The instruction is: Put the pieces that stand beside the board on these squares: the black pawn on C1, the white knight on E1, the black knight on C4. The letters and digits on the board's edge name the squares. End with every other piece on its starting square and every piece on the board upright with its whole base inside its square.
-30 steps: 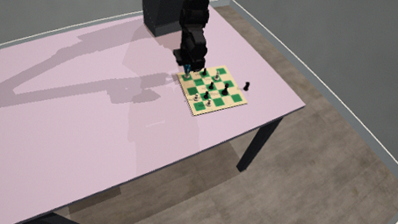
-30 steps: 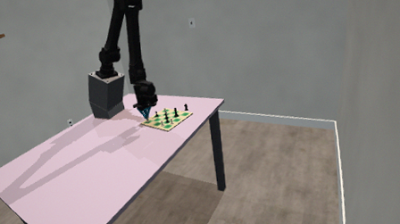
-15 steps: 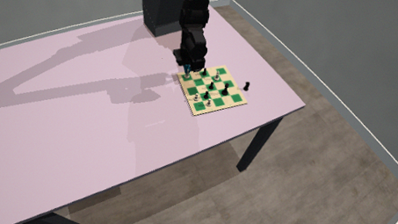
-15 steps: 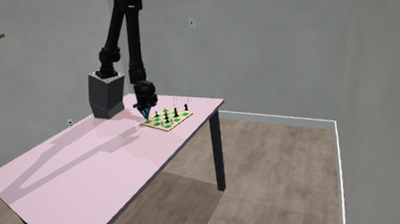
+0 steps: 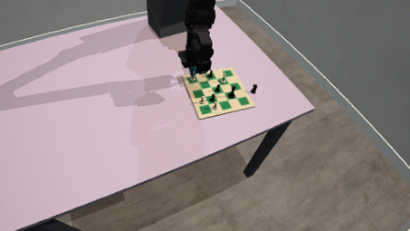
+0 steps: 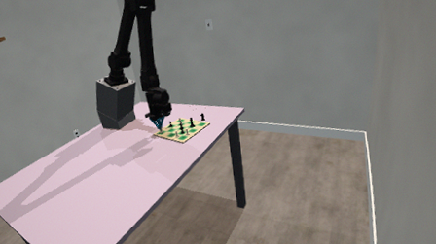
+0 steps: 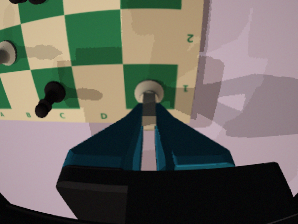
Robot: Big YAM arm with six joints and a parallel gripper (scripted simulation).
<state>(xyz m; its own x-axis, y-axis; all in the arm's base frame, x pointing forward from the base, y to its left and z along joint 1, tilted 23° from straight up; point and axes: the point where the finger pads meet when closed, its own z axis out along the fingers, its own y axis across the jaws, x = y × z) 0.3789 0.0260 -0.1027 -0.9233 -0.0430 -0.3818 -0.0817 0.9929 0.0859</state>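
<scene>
The black knight lies 10 cm ahead of my hand, 22 cm to the left of it and 2 cm below it. Round my hand: white knight (1 cm below); then chessboard (8 cm ahead, 8 cm to the left, 3 cm below).
</scene>
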